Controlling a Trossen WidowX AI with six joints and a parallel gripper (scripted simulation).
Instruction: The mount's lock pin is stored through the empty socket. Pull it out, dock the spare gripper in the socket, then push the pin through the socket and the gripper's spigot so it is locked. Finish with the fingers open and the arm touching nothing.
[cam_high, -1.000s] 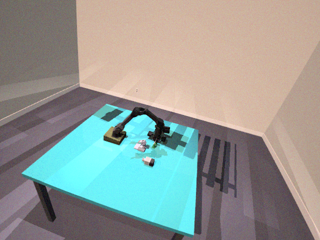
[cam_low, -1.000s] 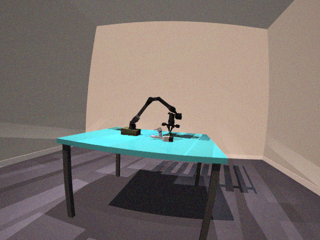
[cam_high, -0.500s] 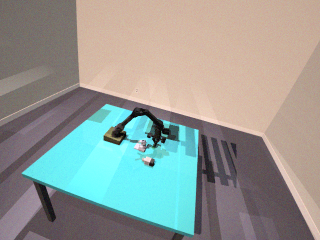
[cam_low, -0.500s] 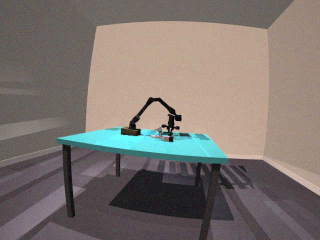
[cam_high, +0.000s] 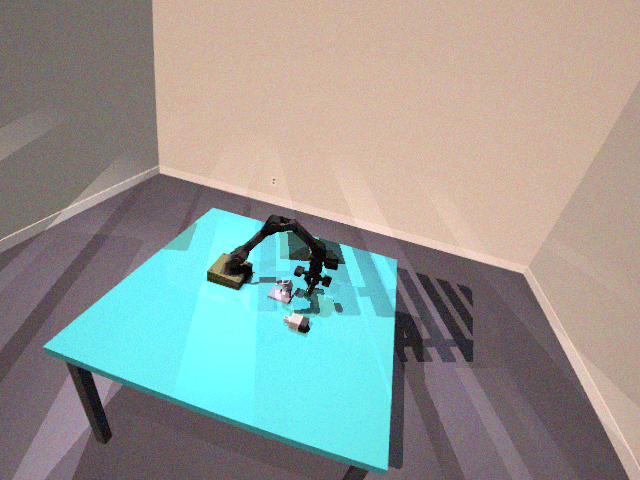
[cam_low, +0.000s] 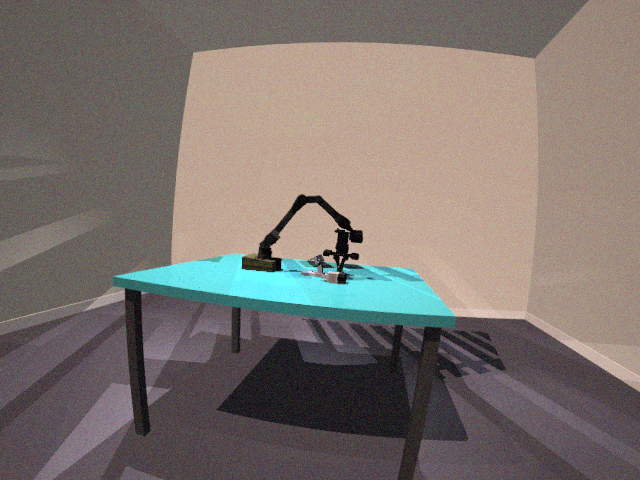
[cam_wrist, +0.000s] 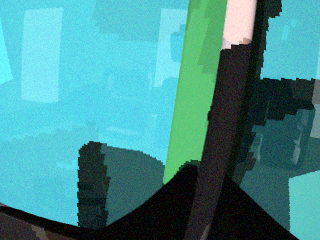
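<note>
Right now the green pad is 20 mm to the left of my gripper tip. Also, from my gripper tip: spare gripper: 40 mm behind, 260 mm to the right; mount: 130 mm behind, 80 mm to the right, 30 mm above.
</note>
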